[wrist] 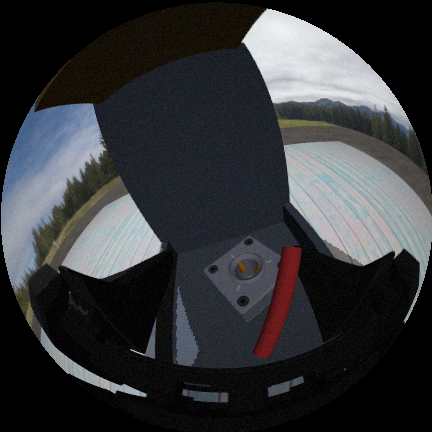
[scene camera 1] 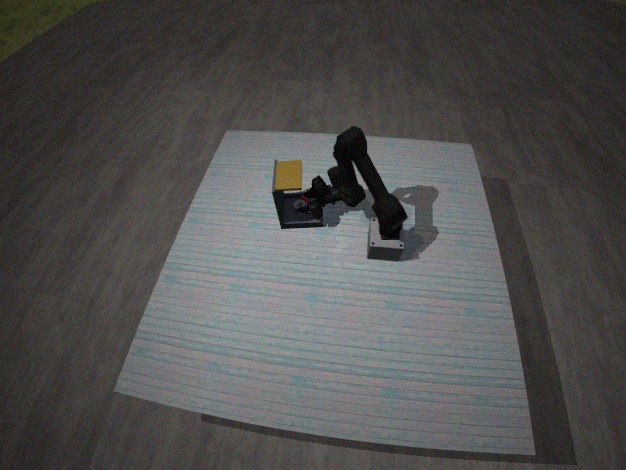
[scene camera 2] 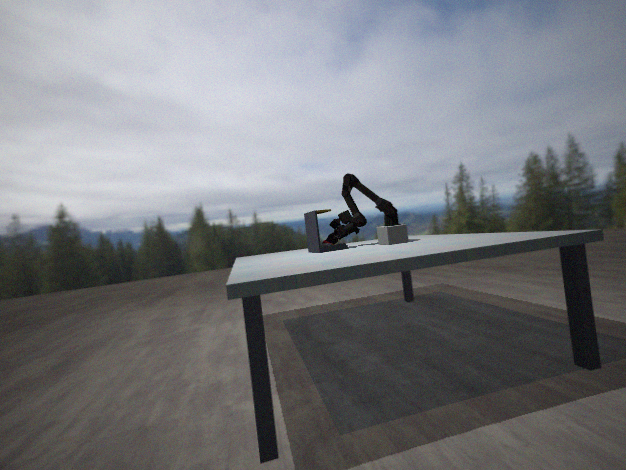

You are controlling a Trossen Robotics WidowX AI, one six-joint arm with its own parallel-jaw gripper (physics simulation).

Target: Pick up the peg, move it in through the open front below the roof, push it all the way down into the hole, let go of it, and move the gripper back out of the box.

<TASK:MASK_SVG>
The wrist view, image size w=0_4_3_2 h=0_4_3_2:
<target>my gripper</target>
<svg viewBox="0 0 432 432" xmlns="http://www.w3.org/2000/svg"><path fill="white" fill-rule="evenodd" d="M419 262L403 248L395 257L395 251L390 251L368 264L359 266L301 245L294 245L301 248L299 279L315 315L322 341L327 342L279 361L234 368L187 366L140 354L145 353L173 264L171 250L163 250L103 278L95 278L64 265L59 265L57 272L45 263L28 279L30 306L39 324L59 351L106 380L119 385L126 384L146 393L145 397L119 390L113 393L67 373L95 397L132 417L170 429L187 432L245 432L271 427L303 416L333 400L363 377L387 351L405 324L403 319L418 288ZM182 389L228 392L227 402L197 401L191 396L182 395ZM303 376L304 382L289 387L289 391L268 396L267 387Z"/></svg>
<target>red peg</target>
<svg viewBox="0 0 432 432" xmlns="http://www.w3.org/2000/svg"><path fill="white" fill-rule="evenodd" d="M282 246L272 297L260 334L252 350L253 355L257 357L268 357L271 354L284 325L299 269L301 248Z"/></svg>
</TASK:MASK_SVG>
